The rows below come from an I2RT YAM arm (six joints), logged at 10 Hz.
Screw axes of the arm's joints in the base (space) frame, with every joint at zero. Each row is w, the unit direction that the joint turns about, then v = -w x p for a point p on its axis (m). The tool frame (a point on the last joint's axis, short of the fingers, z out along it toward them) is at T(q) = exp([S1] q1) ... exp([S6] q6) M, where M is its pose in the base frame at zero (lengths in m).
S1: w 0 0 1 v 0.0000 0.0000 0.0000
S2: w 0 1 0 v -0.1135 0.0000 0.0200
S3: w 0 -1 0 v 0.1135 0.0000 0.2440
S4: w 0 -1 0 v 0.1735 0.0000 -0.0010
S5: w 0 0 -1 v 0.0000 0.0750 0.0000
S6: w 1 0 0 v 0.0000 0.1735 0.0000
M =
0 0 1 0.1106
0 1 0 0.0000
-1 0 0 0.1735
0 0 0 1
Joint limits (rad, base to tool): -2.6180..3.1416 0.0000..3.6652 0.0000..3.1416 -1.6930..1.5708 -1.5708..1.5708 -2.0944..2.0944
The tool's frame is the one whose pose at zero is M.
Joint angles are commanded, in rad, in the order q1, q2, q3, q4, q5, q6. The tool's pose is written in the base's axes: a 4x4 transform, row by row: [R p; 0 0 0 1], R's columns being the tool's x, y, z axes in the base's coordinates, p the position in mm. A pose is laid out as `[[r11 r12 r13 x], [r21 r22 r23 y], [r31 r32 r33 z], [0 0 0 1]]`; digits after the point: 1 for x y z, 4 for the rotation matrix.
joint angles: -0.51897, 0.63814, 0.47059, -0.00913, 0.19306, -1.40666
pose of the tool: [[-0.6670 -0.0442 0.7438 141.4], [-0.7341 0.2099 -0.6458 -88.6], [-0.1276 -0.9767 -0.1725 269.9], [0 0 0 1]]
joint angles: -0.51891, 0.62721, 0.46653, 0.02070, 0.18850, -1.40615
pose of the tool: [[-0.6594 -0.0133 0.7517 140.5], [-0.7393 0.1930 -0.6451 -87.9], [-0.1365 -0.9811 -0.1371 273.3], [0 0 0 1]]
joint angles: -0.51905, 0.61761, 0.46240, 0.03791, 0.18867, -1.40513
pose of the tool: [[-0.6569 0.0068 0.7540 139.4], [-0.7405 0.1827 -0.6468 -87.3], [-0.1421 -0.9832 -0.1150 275.0], [0 0 0 1]]
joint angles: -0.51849, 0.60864, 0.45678, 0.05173, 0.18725, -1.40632
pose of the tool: [[-0.6533 0.0204 0.7569 138.4], [-0.7432 0.1736 -0.6462 -86.6], [-0.1446 -0.9846 -0.0982 275.8], [0 0 0 1]]
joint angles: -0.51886, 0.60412, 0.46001, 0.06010, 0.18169, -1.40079
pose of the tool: [[-0.6471 0.0372 0.7615 137.9], [-0.7467 0.1704 -0.6429 -86.1], [-0.1536 -0.9847 -0.0825 278.5], [0 0 0 1]]
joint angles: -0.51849, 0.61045, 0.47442, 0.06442, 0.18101, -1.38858
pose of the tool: [[-0.6440 0.0555 0.7630 138.7], [-0.7463 0.1736 -0.6426 -86.5], [-0.1681 -0.9833 -0.0704 283.3], [0 0 0 1]]
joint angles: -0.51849, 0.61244, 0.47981, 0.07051, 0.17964, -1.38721
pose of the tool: [[-0.6415 0.0643 0.7644 138.9], [-0.7477 0.1701 -0.6418 -86.6], [-0.1713 -0.9833 -0.0611 285.6], [0 0 0 1]]
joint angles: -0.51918, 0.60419, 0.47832, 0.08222, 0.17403, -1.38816
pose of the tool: [[-0.6351 0.0788 0.7684 137.8], [-0.7526 0.1610 -0.6385 -85.9], [-0.1740 -0.9838 -0.0430 287.5], [0 0 0 1]]
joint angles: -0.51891, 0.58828, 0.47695, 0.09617, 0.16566, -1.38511
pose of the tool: [[-0.6239 0.1038 0.7746 135.7], [-0.7600 0.1504 -0.6323 -84.3], [-0.1821 -0.9832 -0.0150 290.8], [0 0 0 1]]
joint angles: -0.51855, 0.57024, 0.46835, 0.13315, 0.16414, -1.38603
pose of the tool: [[-0.6151 0.1426 0.7755 133.2], [-0.7656 0.1273 -0.6306 -82.7], [-0.1886 -0.9816 0.0308 294.2], [0 0 0 1]]
